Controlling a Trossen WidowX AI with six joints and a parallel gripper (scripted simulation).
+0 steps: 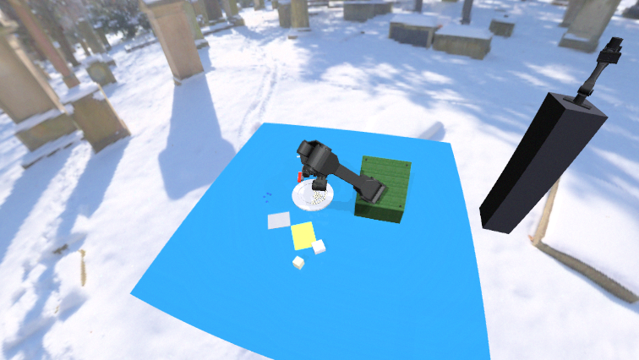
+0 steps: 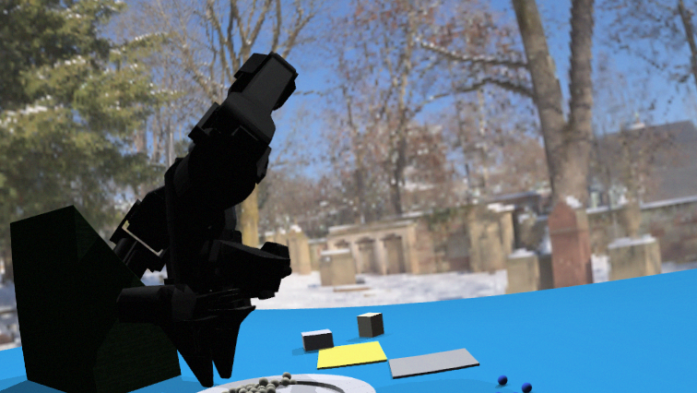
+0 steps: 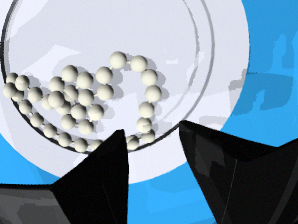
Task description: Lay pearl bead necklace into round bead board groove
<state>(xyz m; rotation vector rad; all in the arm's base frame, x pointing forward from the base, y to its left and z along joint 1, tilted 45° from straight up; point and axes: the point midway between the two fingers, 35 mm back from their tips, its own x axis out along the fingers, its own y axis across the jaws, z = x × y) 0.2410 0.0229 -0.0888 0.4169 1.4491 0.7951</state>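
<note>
My gripper tip is 40 mm short of the round white bead board, 30 mm to the right of it and 30 mm above it. Also, from my gripper tip: yellow tile 260 mm to the left, 40 mm below, 10 mm behind; then red object 150 mm ahead, 80 mm to the right, 30 mm below; then grey tile 220 mm to the left, 130 mm ahead, 40 mm below.
</note>
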